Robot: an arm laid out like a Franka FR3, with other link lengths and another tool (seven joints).
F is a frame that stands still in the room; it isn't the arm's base.
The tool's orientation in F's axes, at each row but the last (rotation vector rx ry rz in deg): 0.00 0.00 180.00; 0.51 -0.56 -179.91; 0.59 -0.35 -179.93; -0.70 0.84 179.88; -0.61 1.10 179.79; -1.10 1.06 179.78; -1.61 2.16 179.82
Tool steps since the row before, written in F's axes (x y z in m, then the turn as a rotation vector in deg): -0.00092 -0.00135 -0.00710 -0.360 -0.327 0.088; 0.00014 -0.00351 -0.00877 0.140 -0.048 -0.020; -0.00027 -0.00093 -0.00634 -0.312 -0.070 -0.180; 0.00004 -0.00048 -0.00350 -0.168 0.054 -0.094; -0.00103 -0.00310 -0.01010 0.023 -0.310 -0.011; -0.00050 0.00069 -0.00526 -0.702 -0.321 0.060; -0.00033 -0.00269 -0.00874 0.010 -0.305 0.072
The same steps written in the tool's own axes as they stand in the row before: 0.00092 0.00135 -0.00710 0.360 0.327 0.088; -0.00008 0.00346 -0.00879 -0.140 0.048 -0.021; 0.00031 0.00090 -0.00634 0.313 0.069 -0.178; -0.00001 0.00045 -0.00350 0.169 -0.055 -0.092; 0.00109 0.00298 -0.01013 -0.024 0.310 -0.015; 0.00057 -0.00075 -0.00524 0.700 0.324 0.065; 0.00048 0.00248 -0.00879 -0.012 0.307 0.064
